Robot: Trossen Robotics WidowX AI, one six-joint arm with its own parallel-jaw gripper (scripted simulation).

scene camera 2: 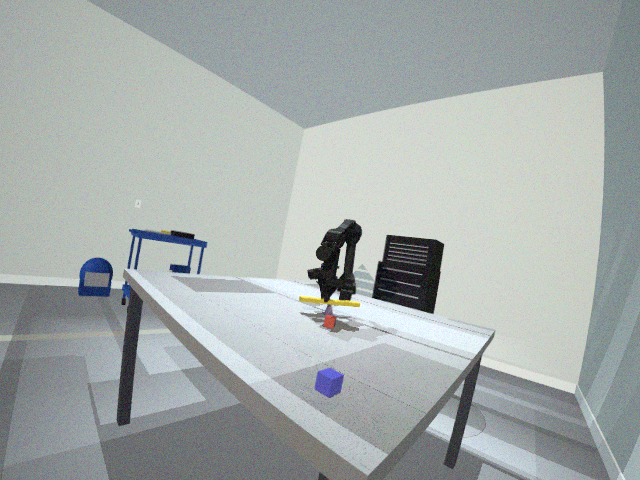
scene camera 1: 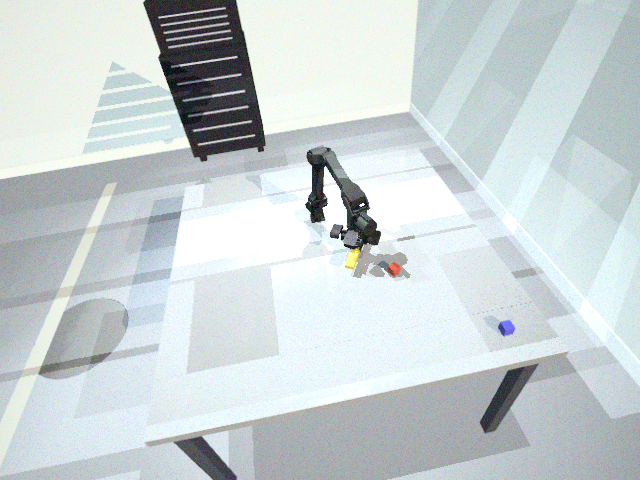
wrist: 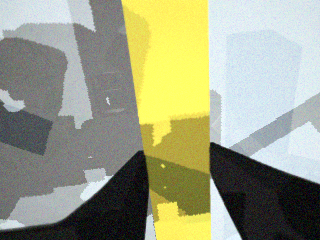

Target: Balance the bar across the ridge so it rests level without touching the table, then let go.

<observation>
The pictures show: my gripper and a yellow bar.
My gripper is seen too in scene camera 1 and in the wrist view.
</observation>
